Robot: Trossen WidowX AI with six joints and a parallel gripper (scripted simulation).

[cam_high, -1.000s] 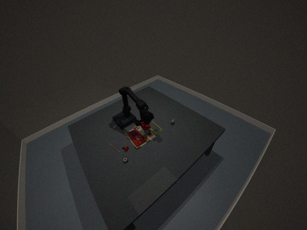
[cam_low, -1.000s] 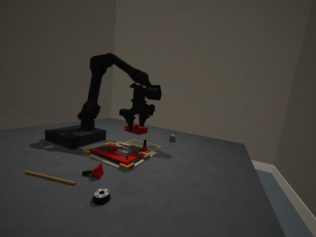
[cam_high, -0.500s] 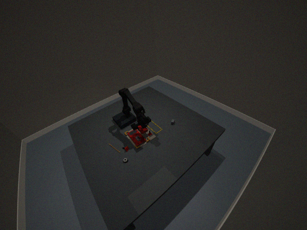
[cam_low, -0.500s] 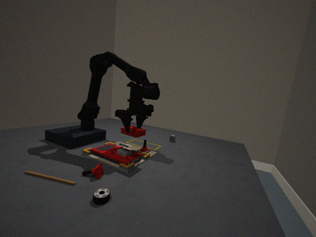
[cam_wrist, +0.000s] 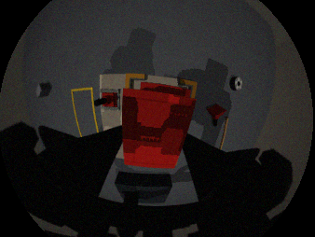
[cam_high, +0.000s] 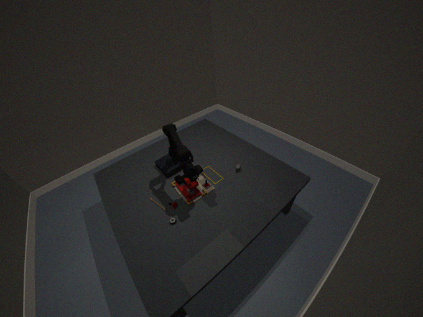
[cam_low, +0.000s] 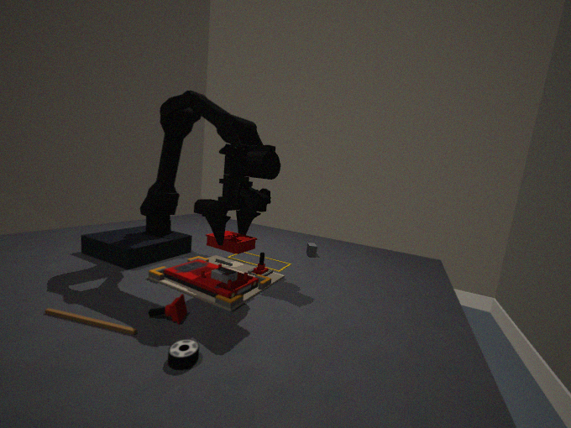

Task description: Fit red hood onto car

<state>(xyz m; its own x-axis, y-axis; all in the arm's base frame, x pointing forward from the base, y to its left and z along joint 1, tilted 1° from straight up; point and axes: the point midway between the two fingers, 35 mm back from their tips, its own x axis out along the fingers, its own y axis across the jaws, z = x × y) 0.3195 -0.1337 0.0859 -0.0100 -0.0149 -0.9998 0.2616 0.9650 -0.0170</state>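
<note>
Now: the grey engine block 2 cm to the right of my gripper tip and 8 cm below it. The rest, counted from my gripper tip: wheel (6 cm ahead, 25 cm to the right, 10 cm below); then red hood (1 cm above); then wooden stick (13 cm behind, 23 cm to the right, 10 cm below).
</note>
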